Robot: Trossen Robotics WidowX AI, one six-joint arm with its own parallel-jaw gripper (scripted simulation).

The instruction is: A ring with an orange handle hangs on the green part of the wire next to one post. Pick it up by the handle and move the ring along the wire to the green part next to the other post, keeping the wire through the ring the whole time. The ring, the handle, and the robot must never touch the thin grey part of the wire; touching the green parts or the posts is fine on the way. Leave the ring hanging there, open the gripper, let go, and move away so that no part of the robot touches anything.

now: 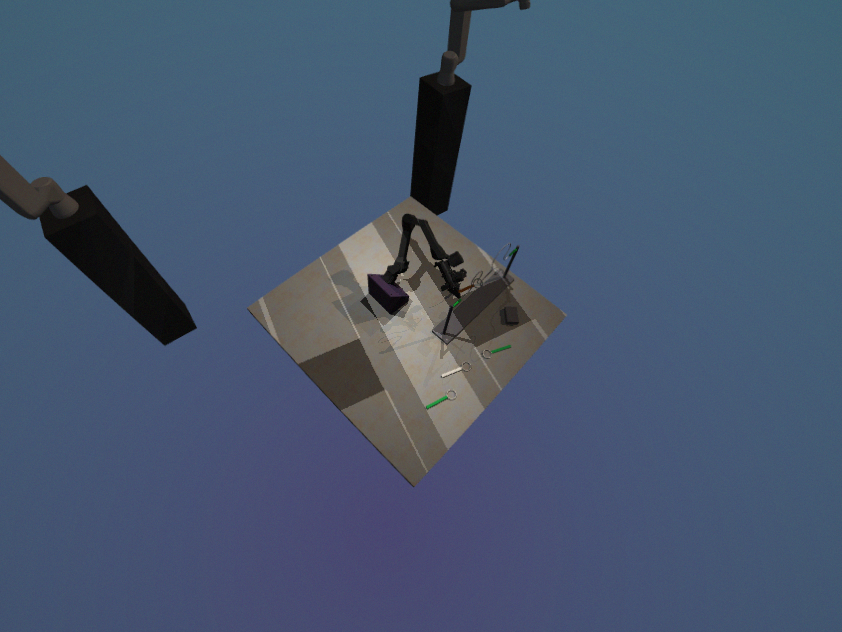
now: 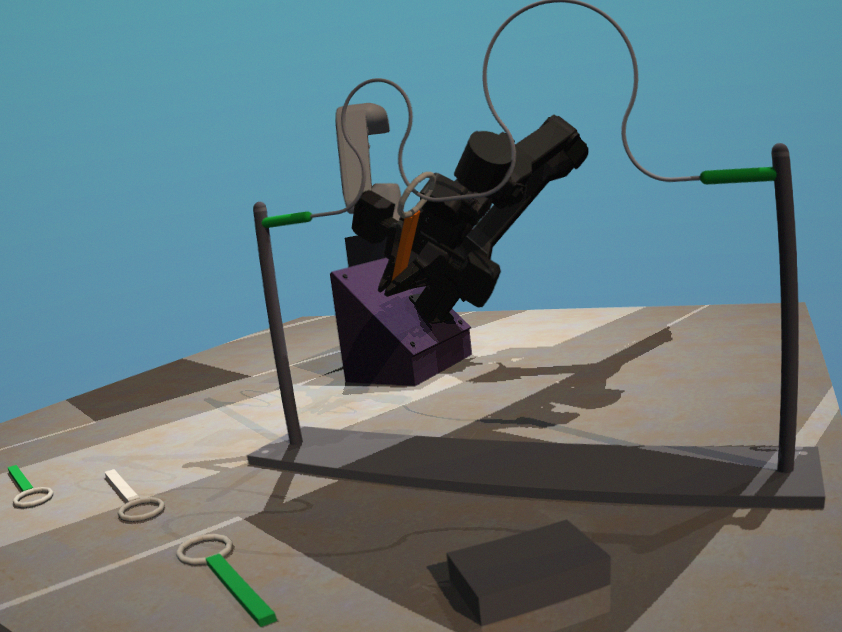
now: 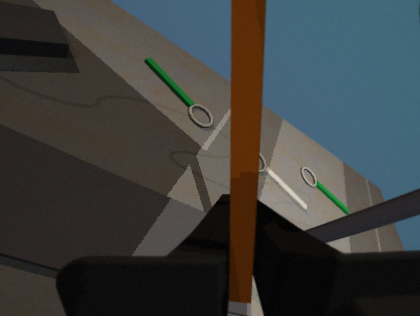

Note:
I see my gripper (image 2: 382, 291).
My gripper shows as well in image 3 (image 3: 235, 202).

